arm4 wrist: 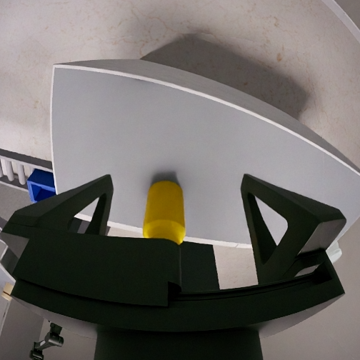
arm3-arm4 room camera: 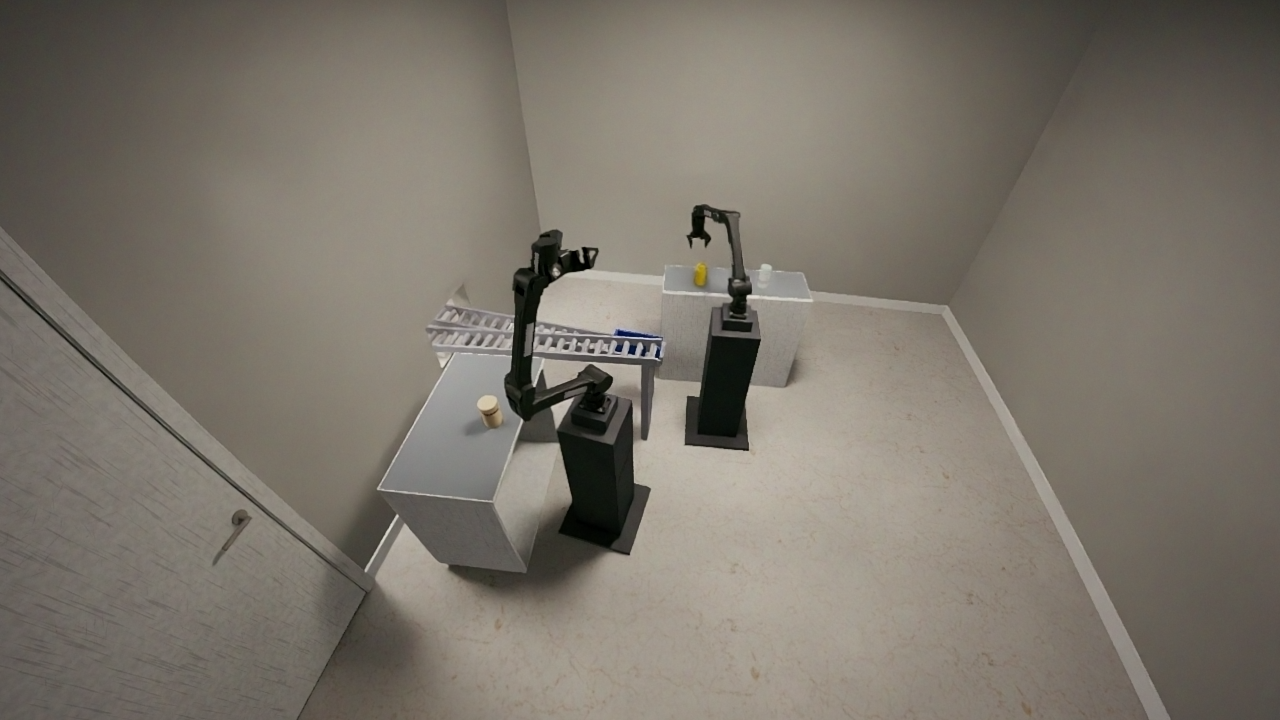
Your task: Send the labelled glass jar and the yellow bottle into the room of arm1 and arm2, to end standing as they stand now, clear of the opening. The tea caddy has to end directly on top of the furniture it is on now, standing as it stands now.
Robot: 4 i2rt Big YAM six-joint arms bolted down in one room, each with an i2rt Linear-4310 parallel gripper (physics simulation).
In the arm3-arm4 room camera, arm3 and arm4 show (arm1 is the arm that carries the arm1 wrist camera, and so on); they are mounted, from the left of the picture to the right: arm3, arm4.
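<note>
The yellow bottle (arm4 wrist: 164,210) (arm3-arm4 room camera: 700,274) stands on the grey-topped cabinet (arm4 wrist: 115,115) (arm3-arm4 room camera: 778,284) at the back. The glass jar (arm3-arm4 room camera: 764,274) stands at the right on the same cabinet; a small pale part of it (arm4 wrist: 337,253) shows in the arm4 wrist view, its label not readable. Arm4's gripper (arm4 wrist: 177,177) (arm3-arm4 room camera: 699,243) is open and empty, above the yellow bottle, not touching it. The tan tea caddy (arm3-arm4 room camera: 489,411) stands upright on the left cabinet (arm3-arm4 room camera: 438,456). Arm3's gripper (arm3-arm4 room camera: 592,257) is open and empty, raised high to the right of the caddy. Arm1 and arm2 do not show.
Two roller tracks (arm3-arm4 room camera: 586,354) run from the left wall towards the back cabinet. A blue tray (arm4 wrist: 42,187) (arm3-arm4 room camera: 637,335) lies at their right end. Black pedestals (arm3-arm4 room camera: 597,474) (arm3-arm4 room camera: 727,385) carry arm3 and arm4. A door (arm3-arm4 room camera: 161,501) stands at the left.
</note>
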